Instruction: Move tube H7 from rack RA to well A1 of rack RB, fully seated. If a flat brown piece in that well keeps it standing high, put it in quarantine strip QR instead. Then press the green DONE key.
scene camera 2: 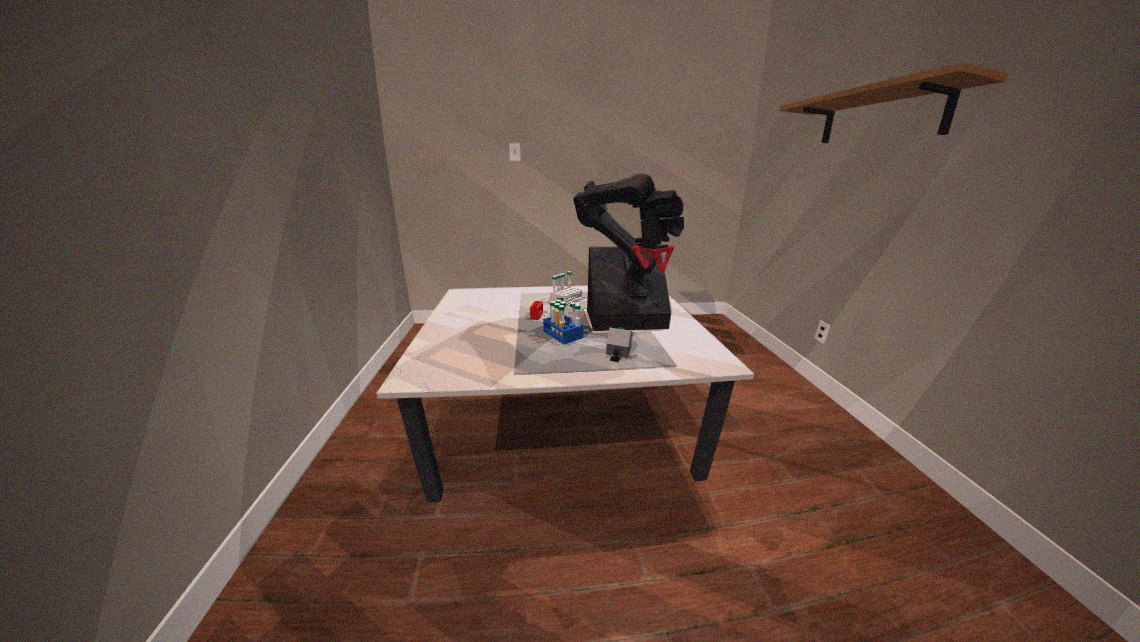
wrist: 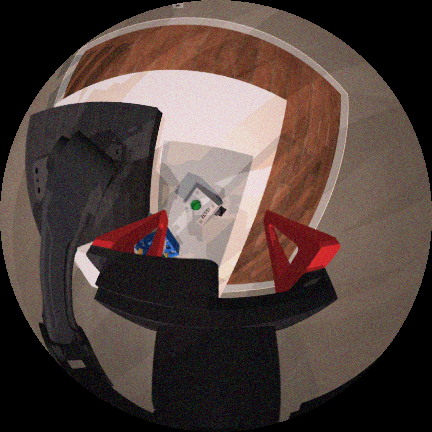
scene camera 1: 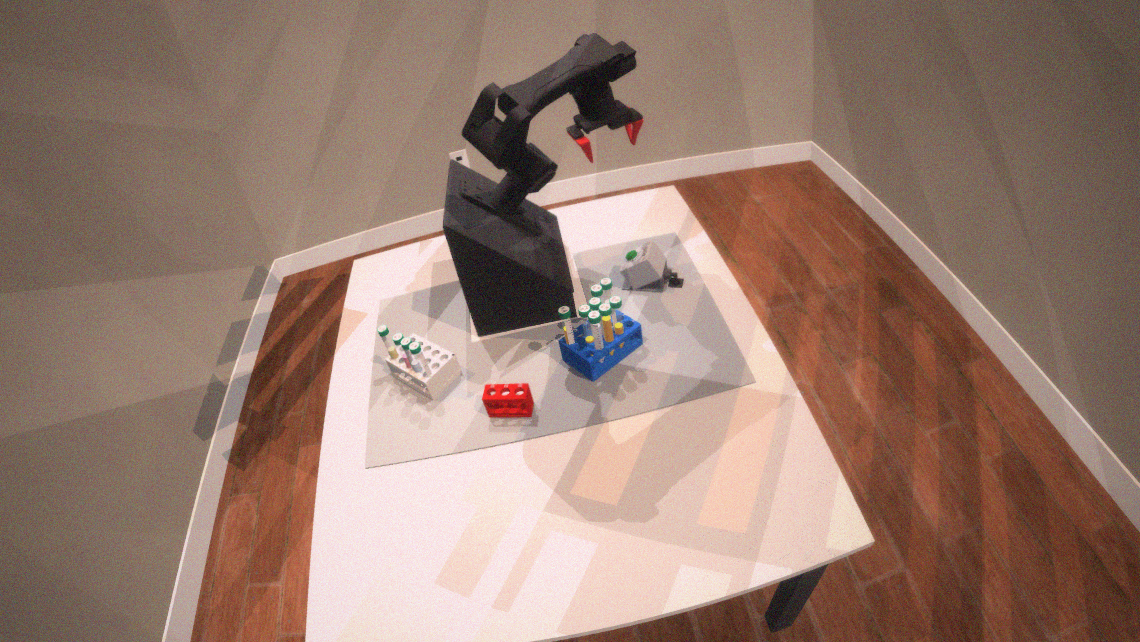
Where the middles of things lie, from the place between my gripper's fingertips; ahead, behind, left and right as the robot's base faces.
Labels:
I see my gripper 10 cm short of the grey device with green button [scene camera 1: 644,268], 3 cm to the right of it and 23 cm above it.

